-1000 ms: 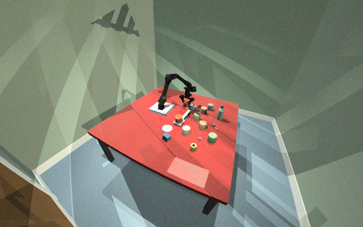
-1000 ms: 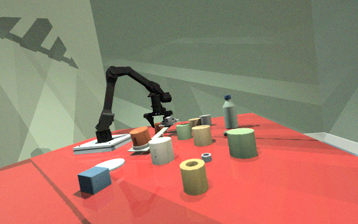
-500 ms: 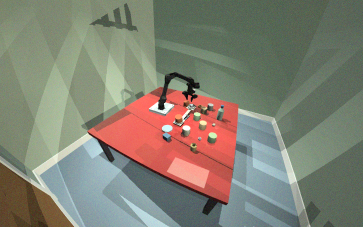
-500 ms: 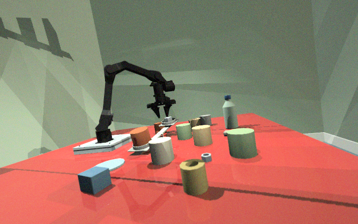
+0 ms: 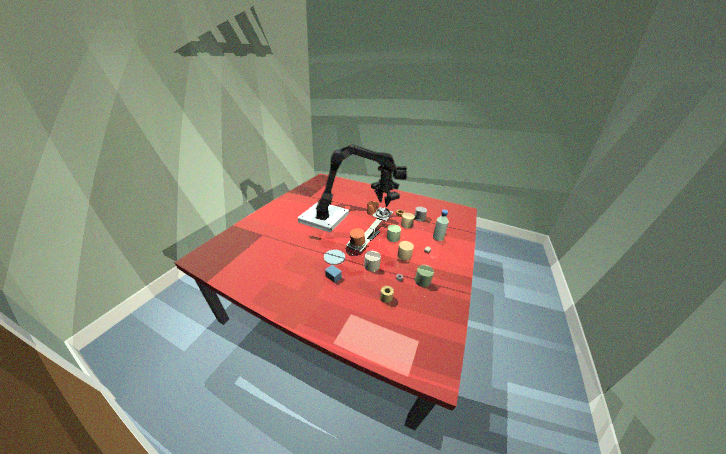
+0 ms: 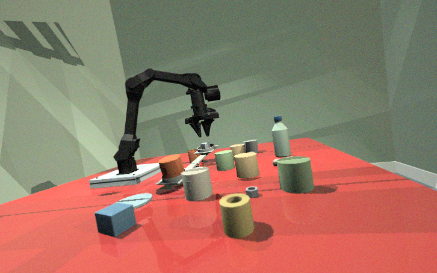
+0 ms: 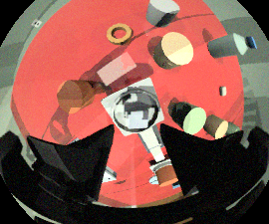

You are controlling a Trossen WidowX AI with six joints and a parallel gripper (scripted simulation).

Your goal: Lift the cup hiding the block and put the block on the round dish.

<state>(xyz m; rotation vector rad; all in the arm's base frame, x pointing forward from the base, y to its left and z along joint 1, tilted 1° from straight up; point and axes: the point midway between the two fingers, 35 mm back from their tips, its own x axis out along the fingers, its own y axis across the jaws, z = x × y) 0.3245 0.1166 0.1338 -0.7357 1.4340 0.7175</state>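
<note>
Right now the round white dish is 37 cm to the right of my gripper tip, 13 cm below it and 12 cm behind it. From my gripper tip the other things lie so: cream cup 38 cm to the right, 9 cm below, 6 cm ahead; small balance 12 cm to the right, 9 cm below, 2 cm behind; grey-green bottle 33 cm ahead, 2 cm below.
</note>
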